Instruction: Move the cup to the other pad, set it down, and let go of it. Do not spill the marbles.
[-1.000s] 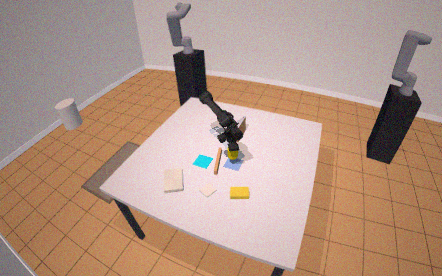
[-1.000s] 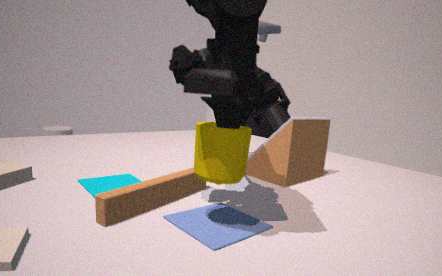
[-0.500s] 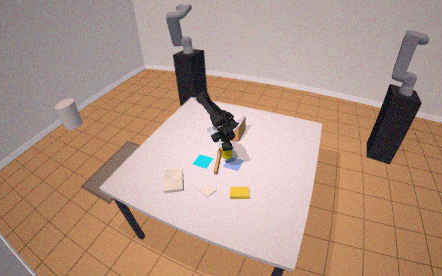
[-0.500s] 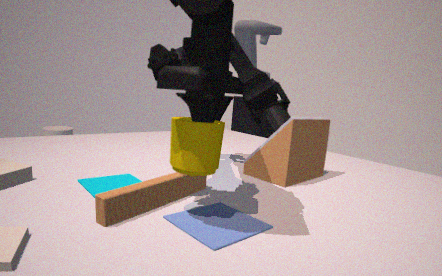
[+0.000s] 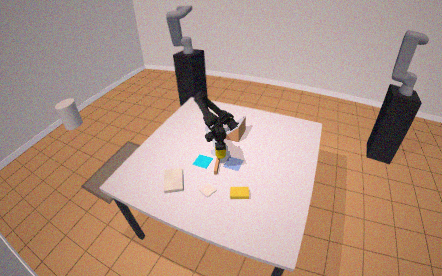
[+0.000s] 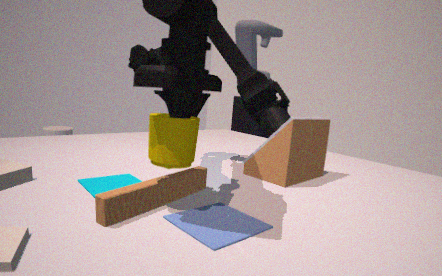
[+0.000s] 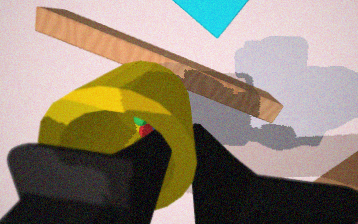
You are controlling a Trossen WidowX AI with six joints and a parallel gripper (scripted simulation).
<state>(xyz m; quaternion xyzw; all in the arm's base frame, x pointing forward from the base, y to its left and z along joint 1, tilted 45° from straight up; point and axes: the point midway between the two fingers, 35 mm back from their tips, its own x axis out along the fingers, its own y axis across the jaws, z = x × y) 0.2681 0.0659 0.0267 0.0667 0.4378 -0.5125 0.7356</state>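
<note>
My gripper tip is 11 cm above the cyan pad, 10 cm to the left of it and 7 cm short of it. Round my gripper tip: beige tile: 27 cm ahead, 10 cm below, 6 cm to the left; then yellow cup: 2 cm to the left, 2 cm ahead; then wooden bar: 9 cm below, 3 cm ahead.
</note>
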